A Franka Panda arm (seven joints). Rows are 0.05 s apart.
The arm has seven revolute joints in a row. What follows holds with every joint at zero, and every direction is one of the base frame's. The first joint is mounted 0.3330 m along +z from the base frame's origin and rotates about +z. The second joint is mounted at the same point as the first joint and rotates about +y. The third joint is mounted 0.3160 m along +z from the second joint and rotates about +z. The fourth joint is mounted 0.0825 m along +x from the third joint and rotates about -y. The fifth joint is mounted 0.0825 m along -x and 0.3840 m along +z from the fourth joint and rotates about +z. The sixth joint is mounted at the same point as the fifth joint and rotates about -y. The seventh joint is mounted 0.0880 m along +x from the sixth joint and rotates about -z. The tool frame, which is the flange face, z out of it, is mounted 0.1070 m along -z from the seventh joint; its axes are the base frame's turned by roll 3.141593, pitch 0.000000 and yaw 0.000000 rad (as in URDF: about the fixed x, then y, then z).
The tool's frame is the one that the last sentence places.
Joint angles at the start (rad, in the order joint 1, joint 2, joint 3, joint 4, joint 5, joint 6, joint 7):
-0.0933 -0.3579 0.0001 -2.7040 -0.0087 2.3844 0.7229
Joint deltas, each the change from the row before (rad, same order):
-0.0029 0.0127 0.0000 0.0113 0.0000 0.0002 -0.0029
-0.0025 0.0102 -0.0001 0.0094 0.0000 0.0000 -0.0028
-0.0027 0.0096 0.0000 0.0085 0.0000 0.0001 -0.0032
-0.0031 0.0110 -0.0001 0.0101 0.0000 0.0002 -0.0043
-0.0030 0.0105 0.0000 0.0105 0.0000 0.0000 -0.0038
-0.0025 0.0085 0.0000 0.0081 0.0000 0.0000 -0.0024
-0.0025 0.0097 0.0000 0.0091 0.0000 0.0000 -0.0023
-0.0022 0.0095 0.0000 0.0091 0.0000 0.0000 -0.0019
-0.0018 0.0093 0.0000 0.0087 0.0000 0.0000 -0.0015
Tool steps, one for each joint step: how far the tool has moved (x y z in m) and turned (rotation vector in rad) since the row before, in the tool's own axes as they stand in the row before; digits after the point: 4 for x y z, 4 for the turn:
0.0035 -0.0016 0.0003 -0.0009 -0.0008 0.0000
0.0030 -0.0012 0.0002 -0.0006 -0.0006 -0.0002
0.0028 -0.0010 0.0003 -0.0007 -0.0007 -0.0005
0.0034 -0.0012 0.0003 -0.0005 -0.0005 -0.0011
0.0034 -0.0013 -0.0001 -0.0001 0.0001 -0.0008
0.0027 -0.0009 0.0001 -0.0003 -0.0003 0.0001
0.0029 -0.0011 0.0002 -0.0005 -0.0004 0.0002
0.0029 -0.0012 0.0002 -0.0003 -0.0003 0.0003
0.0027 -0.0012 0.0003 -0.0004 -0.0004 0.0003

